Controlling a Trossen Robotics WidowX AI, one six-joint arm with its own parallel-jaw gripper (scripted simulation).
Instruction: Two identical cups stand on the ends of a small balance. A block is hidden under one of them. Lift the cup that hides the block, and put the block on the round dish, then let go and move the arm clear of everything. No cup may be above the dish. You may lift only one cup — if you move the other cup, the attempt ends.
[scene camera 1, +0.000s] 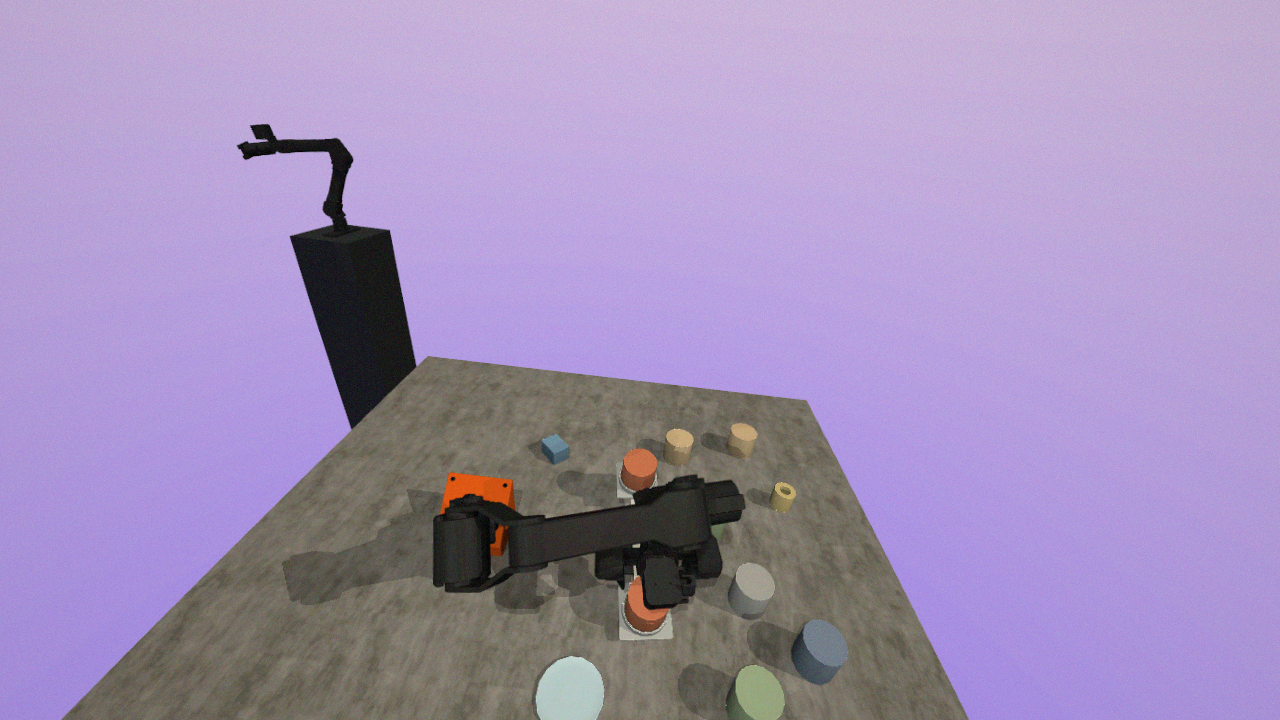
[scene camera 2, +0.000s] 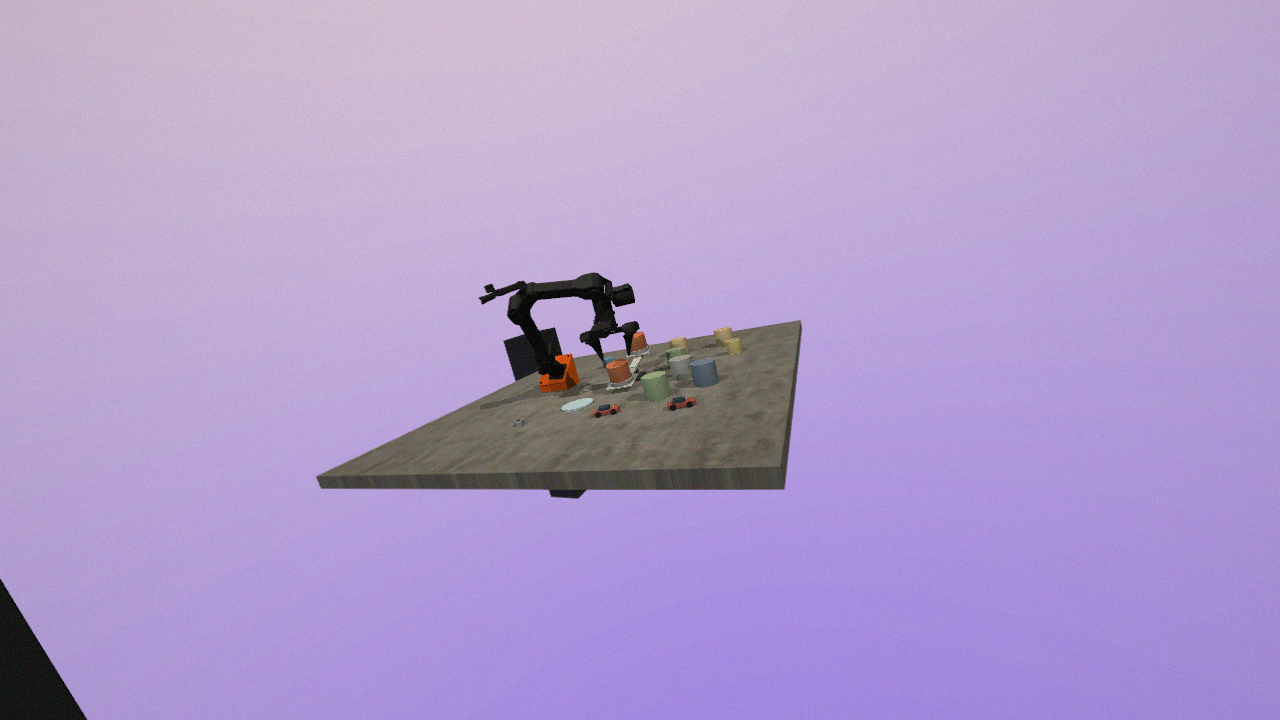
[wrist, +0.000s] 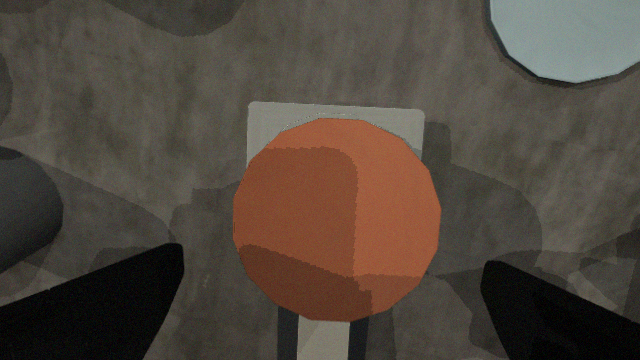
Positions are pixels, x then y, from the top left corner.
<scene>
The gripper (scene camera 1: 651, 586) is 0.74 m from the lens. An orange cup (scene camera 1: 642, 619): 0.74 m from the lens.
</scene>
